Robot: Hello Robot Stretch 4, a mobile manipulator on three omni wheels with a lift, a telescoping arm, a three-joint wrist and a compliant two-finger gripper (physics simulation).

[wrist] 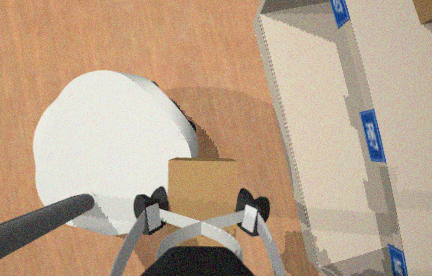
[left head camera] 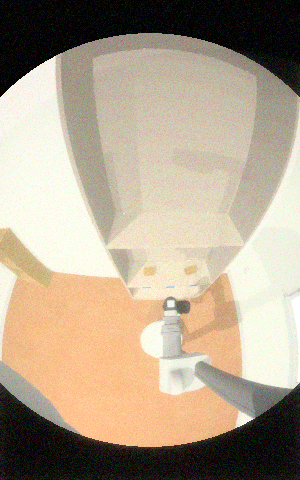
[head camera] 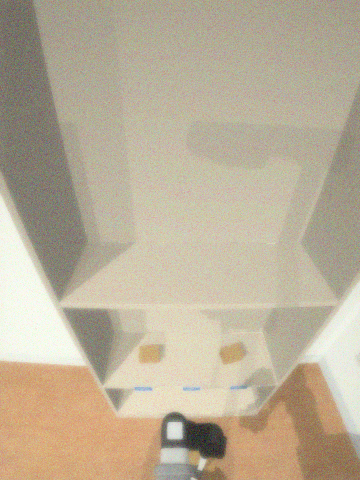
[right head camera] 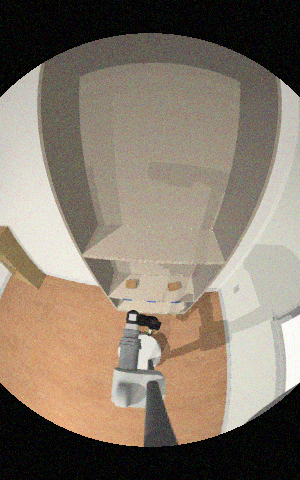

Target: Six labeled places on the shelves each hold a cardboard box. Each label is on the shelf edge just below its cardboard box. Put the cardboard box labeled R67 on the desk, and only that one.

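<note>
My gripper (wrist: 202,202) is shut on a cardboard box (wrist: 202,180) (head camera: 194,456), one fingertip on each side. It holds the box in front of the shelf unit (head camera: 200,305) (wrist: 280,115), above the floor. The blue label R67 (wrist: 372,136) (head camera: 191,388) is the middle one of three on the lower shelf edge. No box shows at the place above it. A left box (head camera: 150,353) (left head camera: 149,270) (right head camera: 132,283) and a right box (head camera: 233,353) (left head camera: 191,269) (right head camera: 174,286) stand on that shelf. I cannot identify the desk.
My round white base (wrist: 105,150) (left head camera: 154,339) is on the wooden floor (left head camera: 90,350) beside the held box in the wrist view. A tan upright piece of furniture (left head camera: 25,260) (right head camera: 22,260) stands at the far left. A grey shape (left head camera: 30,397) shows at the lower left.
</note>
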